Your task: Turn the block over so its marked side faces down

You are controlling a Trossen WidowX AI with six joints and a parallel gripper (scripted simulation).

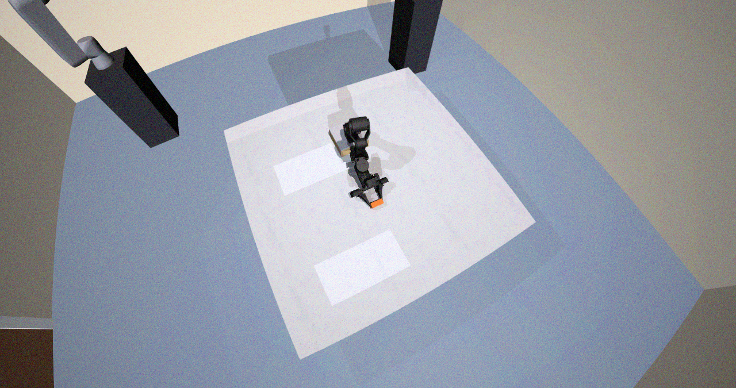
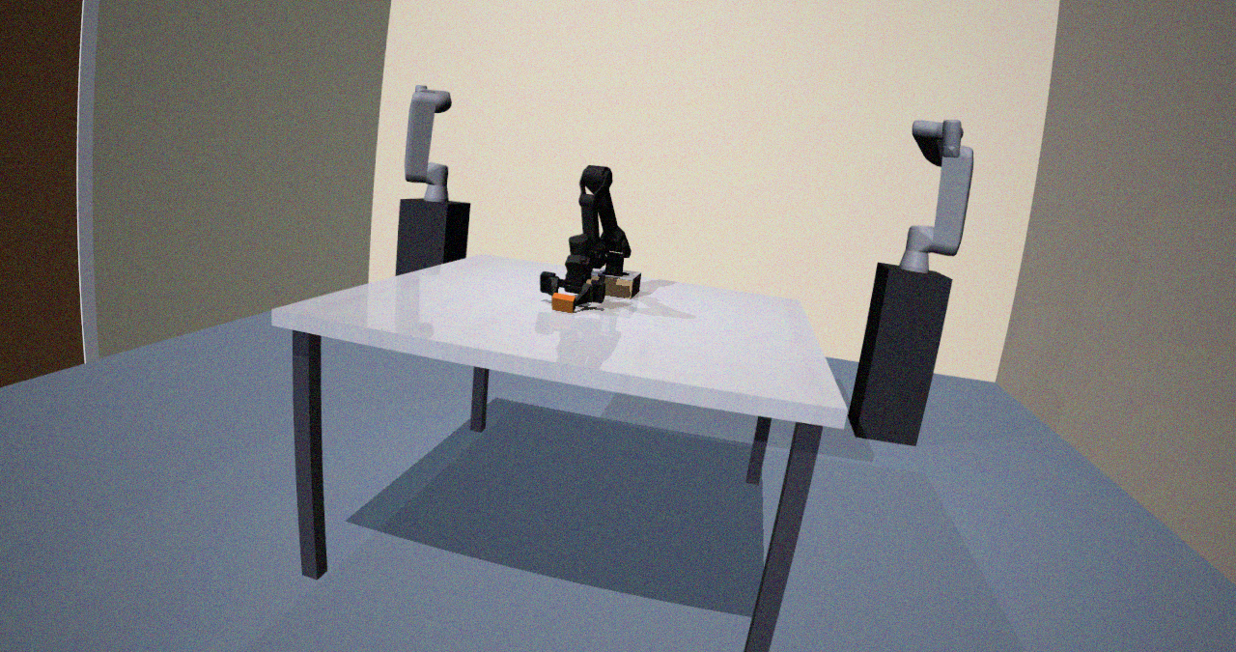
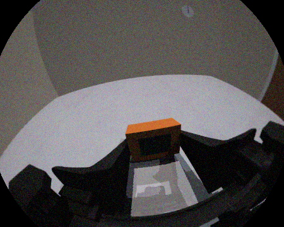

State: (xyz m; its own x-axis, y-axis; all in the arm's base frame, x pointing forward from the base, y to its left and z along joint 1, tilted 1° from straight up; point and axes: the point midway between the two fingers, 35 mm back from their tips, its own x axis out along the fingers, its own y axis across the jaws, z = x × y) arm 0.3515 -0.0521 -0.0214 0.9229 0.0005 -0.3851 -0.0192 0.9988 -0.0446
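The block is 10 mm behind my gripper tip.
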